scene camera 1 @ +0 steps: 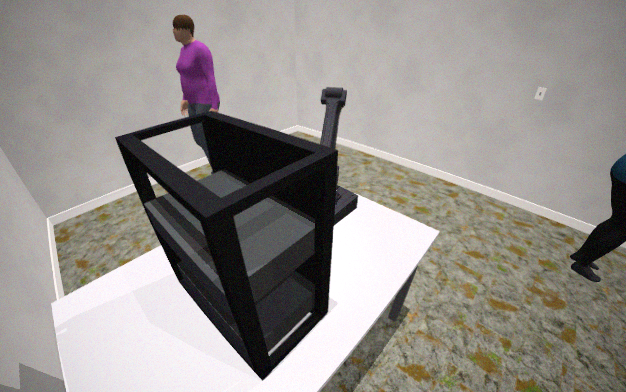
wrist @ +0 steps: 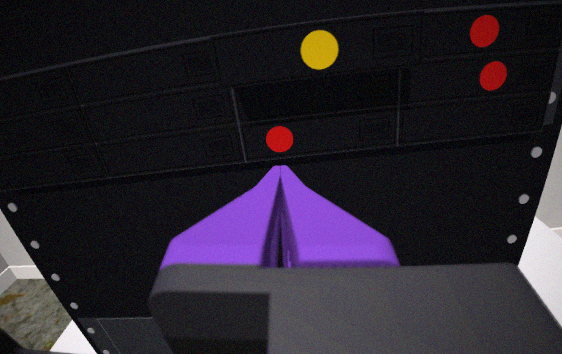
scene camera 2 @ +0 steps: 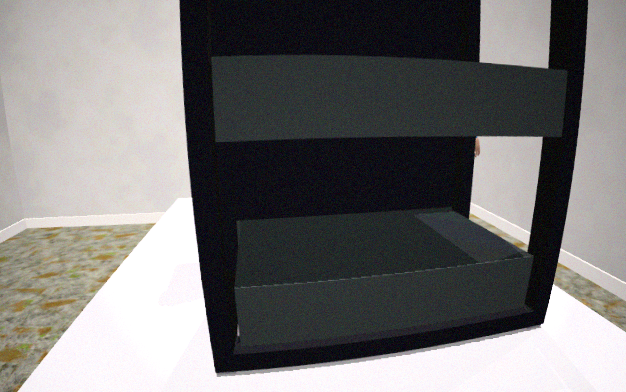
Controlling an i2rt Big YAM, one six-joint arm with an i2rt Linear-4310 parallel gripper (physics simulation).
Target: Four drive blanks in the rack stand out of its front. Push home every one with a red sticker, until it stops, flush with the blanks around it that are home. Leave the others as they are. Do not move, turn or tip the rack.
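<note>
The black rack (scene camera 1: pixel 222 250) (scene camera 2: pixel 200 200) (wrist: pixel 150 225) stands upright on the table. In the wrist view its front holds rows of dark blanks. A blank with a red sticker (wrist: pixel 279 139) in the bottom row looks flush with its neighbours. Above it, past a dark shadowed band, a blank with a yellow sticker (wrist: pixel 319 49) stands out. At the right, an upper blank with a red sticker (wrist: pixel 484 31) and one below it with a red sticker (wrist: pixel 493 76) look to stand out; how far is unclear. My gripper (wrist: pixel 280 177) is shut and empty, its purple tips just below the bottom red sticker. The rack hides it in scene camera 1.
The white table (scene camera 1: pixel 380 240) (scene camera 2: pixel 135 310) carries the rack and the arm (scene camera 1: pixel 330 120), which rises behind the rack in scene camera 1. A person in purple (scene camera 1: pixel 197 70) stands beyond the table. Another person (scene camera 1: pixel 612 215) shows partly at the right edge.
</note>
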